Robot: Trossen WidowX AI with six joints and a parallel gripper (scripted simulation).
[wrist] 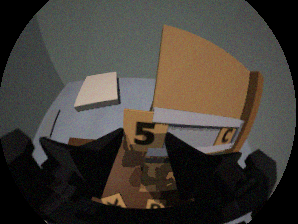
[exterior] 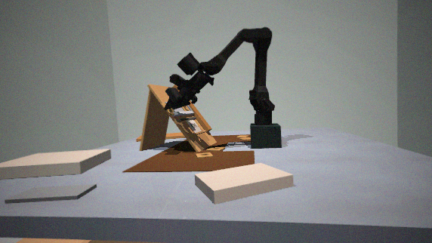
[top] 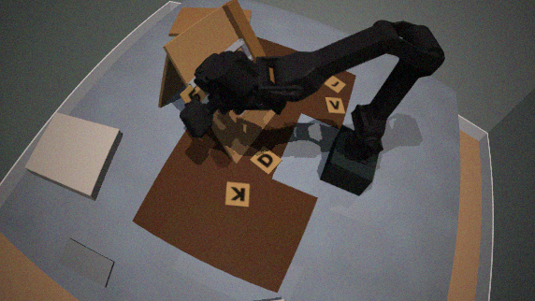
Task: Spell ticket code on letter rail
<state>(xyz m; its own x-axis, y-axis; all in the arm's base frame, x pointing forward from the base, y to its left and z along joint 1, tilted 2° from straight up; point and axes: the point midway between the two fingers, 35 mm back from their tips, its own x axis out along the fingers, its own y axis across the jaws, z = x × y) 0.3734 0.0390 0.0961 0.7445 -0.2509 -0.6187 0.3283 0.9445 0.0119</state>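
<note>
Right now the white ticket is 90 mm behind my gripper tip, 110 mm to the right of it and 80 mm below it. The rest, counted from my gripper tip: thin grey plate: 190 mm ahead, 420 mm to the left, 180 mm below; brown mat: 200 mm behind, 70 mm to the right, 180 mm below; beige block: 360 mm ahead, 150 mm to the left, 160 mm below.
</note>
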